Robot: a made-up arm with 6 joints. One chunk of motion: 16 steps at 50 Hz.
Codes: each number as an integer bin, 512 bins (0 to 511) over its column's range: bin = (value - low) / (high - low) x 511, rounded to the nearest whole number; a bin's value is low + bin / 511 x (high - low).
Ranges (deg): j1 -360.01..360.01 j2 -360.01..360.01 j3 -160..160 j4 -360.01..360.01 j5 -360.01..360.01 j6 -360.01..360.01
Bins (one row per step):
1: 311 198 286 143 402 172
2: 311 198 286 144 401 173
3: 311 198 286 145 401 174
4: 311 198 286 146 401 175
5: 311 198 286 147 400 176
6: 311 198 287 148 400 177
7: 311 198 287 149 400 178
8: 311 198 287 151 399 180
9: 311 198 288 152 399 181
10: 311 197 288 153 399 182
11: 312 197 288 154 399 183
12: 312 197 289 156 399 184
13: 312 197 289 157 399 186
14: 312 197 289 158 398 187
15: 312 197 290 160 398 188
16: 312 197 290 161 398 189
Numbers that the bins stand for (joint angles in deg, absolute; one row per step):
1: 78.20 -81.02 19.10 -158.52 206.42 -117.65
2: 78.20 -81.02 19.10 -157.11 205.02 -116.25
3: 78.20 -81.02 19.10 -155.70 205.02 -114.84
4: 78.20 -81.02 19.10 -154.29 205.02 -113.43
5: 78.20 -81.02 19.10 -152.88 203.61 -112.02
6: 78.20 -81.02 19.73 -151.47 203.61 -110.61
7: 78.20 -81.02 19.73 -150.06 203.61 -109.20
8: 78.20 -81.02 19.73 -147.24 202.20 -106.38
9: 78.20 -81.02 20.35 -145.84 202.20 -104.97
10: 78.20 -82.43 20.35 -144.43 202.20 -103.56
11: 79.61 -82.43 20.35 -143.02 202.20 -102.16
12: 79.61 -82.43 20.98 -140.20 202.20 -100.75
13: 79.61 -82.43 20.98 -138.79 202.20 -97.93
14: 79.61 -82.43 20.98 -137.38 200.79 -96.52
15: 79.61 -82.43 21.60 -134.56 200.79 -95.11
16: 79.61 -82.43 21.60 -133.15 200.79 -93.70

